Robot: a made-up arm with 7 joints.
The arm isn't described. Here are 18 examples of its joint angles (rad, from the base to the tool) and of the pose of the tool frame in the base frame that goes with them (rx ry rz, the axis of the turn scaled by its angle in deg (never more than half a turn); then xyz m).
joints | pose
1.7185 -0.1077 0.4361 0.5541 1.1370 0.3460 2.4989 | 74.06 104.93 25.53 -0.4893 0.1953 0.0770
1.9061 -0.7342 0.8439 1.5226 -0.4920 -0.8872 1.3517 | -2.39 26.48 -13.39 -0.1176 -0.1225 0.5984
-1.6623 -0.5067 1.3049 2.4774 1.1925 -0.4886 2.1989 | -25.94 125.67 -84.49 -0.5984 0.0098 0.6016
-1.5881 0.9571 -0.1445 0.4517 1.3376 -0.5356 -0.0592 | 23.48 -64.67 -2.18 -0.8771 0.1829 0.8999
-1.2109 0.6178 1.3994 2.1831 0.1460 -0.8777 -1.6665 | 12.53 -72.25 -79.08 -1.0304 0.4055 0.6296
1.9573 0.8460 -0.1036 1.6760 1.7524 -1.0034 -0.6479 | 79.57 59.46 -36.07 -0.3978 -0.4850 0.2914
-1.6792 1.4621 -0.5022 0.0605 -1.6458 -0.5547 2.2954 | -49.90 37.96 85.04 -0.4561 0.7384 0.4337
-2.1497 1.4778 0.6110 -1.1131 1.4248 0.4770 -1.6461 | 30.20 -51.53 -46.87 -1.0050 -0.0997 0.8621
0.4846 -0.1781 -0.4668 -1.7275 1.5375 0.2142 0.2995 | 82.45 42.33 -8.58 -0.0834 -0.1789 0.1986
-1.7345 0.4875 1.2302 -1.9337 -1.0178 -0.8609 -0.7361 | -83.47 81.96 34.03 -0.2575 0.6180 0.2677
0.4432 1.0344 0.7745 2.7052 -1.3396 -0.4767 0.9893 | 106.72 -52.08 115.10 -0.3387 -0.1223 0.5705
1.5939 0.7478 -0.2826 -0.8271 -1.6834 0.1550 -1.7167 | 59.79 -40.52 109.68 -0.2310 -0.1633 0.9345
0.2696 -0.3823 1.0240 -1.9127 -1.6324 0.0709 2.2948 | -34.76 52.64 -11.25 -0.0663 0.0237 0.2471
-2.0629 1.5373 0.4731 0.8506 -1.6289 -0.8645 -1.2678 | 106.70 39.86 -29.65 -0.5510 -0.0436 0.2228
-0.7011 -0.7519 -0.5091 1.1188 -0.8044 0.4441 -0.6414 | -40.97 28.07 -72.19 -0.1093 0.1287 0.8334
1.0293 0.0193 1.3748 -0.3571 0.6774 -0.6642 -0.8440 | 107.01 -69.15 -120.37 -0.9271 0.2965 0.1093
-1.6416 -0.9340 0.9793 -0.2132 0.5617 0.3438 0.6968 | -124.84 4.06 -111.50 -0.0231 0.2932 0.8447
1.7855 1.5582 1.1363 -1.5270 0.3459 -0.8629 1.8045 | -66.86 2.18 -49.68 -0.3416 -0.0594 0.6939
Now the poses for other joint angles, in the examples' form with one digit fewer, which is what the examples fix.
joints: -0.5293 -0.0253 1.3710 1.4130 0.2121 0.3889 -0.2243
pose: 65.2 -97.4 30.3 -0.726 -0.204 0.421
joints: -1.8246 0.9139 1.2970 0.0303 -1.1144 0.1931 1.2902
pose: 106.3 -78.3 -8.9 -0.548 -0.141 0.542
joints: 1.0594 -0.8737 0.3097 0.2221 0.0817 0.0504 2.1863
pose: 67.8 25.6 -18.4 -0.186 -0.201 0.166
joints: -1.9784 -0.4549 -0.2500 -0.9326 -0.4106 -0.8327 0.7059
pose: 54.7 143.8 80.6 -0.533 0.680 0.472
